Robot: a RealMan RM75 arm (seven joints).
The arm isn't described. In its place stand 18 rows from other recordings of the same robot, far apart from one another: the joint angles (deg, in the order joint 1, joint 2, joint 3, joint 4, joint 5, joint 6, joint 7), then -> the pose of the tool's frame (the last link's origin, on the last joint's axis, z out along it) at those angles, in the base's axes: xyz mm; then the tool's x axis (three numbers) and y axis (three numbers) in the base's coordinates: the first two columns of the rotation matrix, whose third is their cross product.
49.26, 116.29, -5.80, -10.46, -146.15, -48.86, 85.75 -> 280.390 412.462 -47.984 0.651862 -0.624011 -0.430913 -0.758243 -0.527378 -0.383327
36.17, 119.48, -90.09, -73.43, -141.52, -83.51, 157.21 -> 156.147 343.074 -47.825 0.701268 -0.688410 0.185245 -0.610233 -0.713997 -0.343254
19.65, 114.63, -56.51, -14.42, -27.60, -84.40, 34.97 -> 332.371 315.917 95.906 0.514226 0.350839 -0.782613 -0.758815 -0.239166 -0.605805
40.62, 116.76, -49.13, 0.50, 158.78, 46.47, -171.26 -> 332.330 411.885 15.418 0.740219 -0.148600 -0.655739 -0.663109 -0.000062 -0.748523
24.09, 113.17, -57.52, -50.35, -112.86, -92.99, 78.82 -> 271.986 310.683 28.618 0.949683 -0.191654 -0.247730 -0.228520 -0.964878 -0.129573
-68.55, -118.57, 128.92, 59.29, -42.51, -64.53, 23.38 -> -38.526 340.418 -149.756 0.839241 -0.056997 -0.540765 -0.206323 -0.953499 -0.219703
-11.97, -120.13, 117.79, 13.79, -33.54, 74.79, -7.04 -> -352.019 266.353 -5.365 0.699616 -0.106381 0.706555 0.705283 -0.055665 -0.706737
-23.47, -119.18, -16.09, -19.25, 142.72, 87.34, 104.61 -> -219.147 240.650 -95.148 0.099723 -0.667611 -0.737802 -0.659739 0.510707 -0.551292
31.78, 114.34, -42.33, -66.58, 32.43, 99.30, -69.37 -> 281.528 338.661 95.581 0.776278 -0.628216 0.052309 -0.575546 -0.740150 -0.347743
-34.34, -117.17, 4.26, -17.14, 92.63, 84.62, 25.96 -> -234.840 326.913 -46.517 0.814438 -0.493151 0.305766 0.168583 -0.303121 -0.937922
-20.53, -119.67, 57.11, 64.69, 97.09, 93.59, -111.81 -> -201.154 314.142 41.401 0.657552 0.486237 0.575499 0.563018 -0.824711 0.053503
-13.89, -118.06, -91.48, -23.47, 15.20, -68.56, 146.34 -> -314.345 308.562 5.076 0.569418 -0.056066 0.820134 0.742218 -0.393809 -0.542242
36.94, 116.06, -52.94, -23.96, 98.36, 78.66, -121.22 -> 213.497 381.213 -1.564 0.724902 -0.016647 -0.688650 -0.352202 -0.868115 -0.349757
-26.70, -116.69, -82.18, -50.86, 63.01, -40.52, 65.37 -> -173.740 379.181 -57.441 0.357387 0.625326 0.693716 0.852279 -0.522133 0.031583
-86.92, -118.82, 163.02, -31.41, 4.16, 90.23, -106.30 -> -29.636 437.841 -19.076 0.866719 0.463762 0.183638 0.466361 -0.884035 0.031466
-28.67, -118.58, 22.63, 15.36, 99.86, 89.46, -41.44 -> -280.106 316.529 -4.420 0.675451 -0.054637 0.735378 0.447088 -0.762707 -0.467322
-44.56, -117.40, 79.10, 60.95, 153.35, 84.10, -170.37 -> -188.335 387.682 -12.503 0.425611 0.900829 -0.085807 0.730052 -0.397851 -0.555643
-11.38, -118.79, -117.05, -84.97, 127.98, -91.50, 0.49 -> -261.109 284.766 56.223 -0.108888 0.937811 0.329626 0.986860 0.141807 -0.077453
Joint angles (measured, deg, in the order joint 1, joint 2, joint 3, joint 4, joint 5, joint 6, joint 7), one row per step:
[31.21 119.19 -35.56 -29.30 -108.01 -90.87 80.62]
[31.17 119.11 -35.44 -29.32 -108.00 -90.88 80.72]
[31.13 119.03 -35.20 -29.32 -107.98 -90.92 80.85]
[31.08 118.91 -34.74 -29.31 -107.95 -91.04 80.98]
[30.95 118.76 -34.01 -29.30 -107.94 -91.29 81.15]
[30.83 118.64 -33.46 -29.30 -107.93 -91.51 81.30]
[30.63 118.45 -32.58 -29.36 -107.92 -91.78 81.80]
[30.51 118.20 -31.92 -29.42 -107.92 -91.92 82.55]
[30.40 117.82 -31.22 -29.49 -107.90 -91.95 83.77]
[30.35 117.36 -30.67 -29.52 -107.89 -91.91 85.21]
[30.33 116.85 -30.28 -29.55 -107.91 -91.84 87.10]
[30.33 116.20 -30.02 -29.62 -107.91 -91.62 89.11]
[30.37 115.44 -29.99 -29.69 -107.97 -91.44 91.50]
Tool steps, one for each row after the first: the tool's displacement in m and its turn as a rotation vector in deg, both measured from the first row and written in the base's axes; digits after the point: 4 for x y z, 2 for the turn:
[0.0006 0.0002 0.0009 0.09 0.03 -0.16]
[0.0012 0.0004 0.0020 0.24 0.15 -0.39]
[0.0021 0.0007 0.0039 0.52 0.40 -0.68]
[0.0036 0.0007 0.0066 0.93 0.82 -1.13]
[0.0048 0.0006 0.0088 1.22 1.15 -1.47]
[0.0068 0.0006 0.0123 1.62 1.71 -2.24]
[0.0087 0.0010 0.0158 1.81 2.15 -3.09]
[0.0112 0.0020 0.0202 1.93 2.65 -4.35]
[0.0136 0.0033 0.0248 1.87 3.11 -5.70]
[0.0159 0.0047 0.0293 1.47 3.62 -7.28]
[0.0186 0.0067 0.0347 1.13 3.94 -8.95]
[0.0211 0.0087 0.0403 0.43 4.22 -10.72]

